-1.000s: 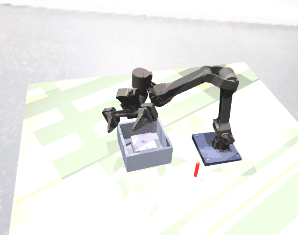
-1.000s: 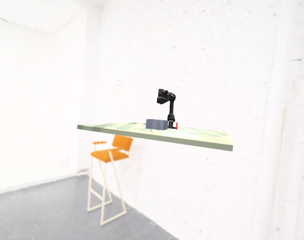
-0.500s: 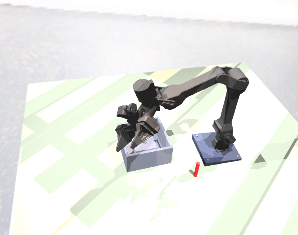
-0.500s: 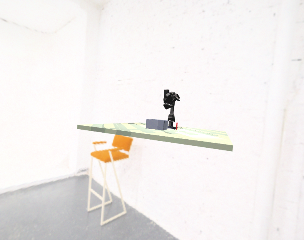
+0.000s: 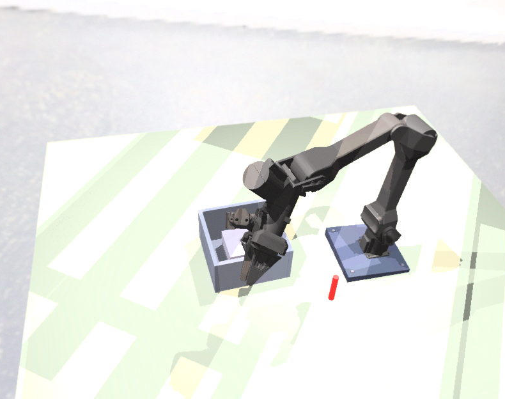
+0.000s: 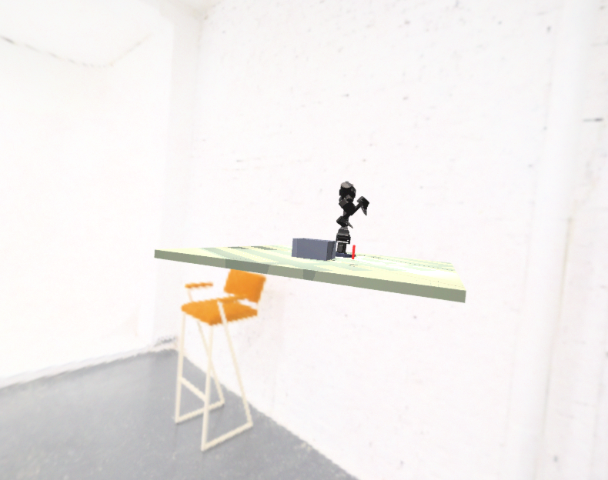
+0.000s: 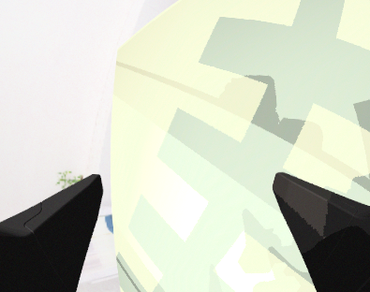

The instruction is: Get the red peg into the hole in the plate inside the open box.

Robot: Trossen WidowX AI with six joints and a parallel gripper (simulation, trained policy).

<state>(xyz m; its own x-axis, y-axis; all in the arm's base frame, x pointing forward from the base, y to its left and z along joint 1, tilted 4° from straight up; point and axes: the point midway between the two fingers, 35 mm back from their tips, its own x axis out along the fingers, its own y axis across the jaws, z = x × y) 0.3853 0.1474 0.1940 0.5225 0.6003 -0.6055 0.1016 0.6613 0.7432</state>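
The red peg is 23 cm behind my gripper tip, 17 cm below it and 6 cm to the right of it. From my gripper tip the other things lie so: grey-blue box: 24 cm to the right, 18 cm below, 6 cm behind; then pale plate: 24 cm to the right, 16 cm below, 6 cm behind.
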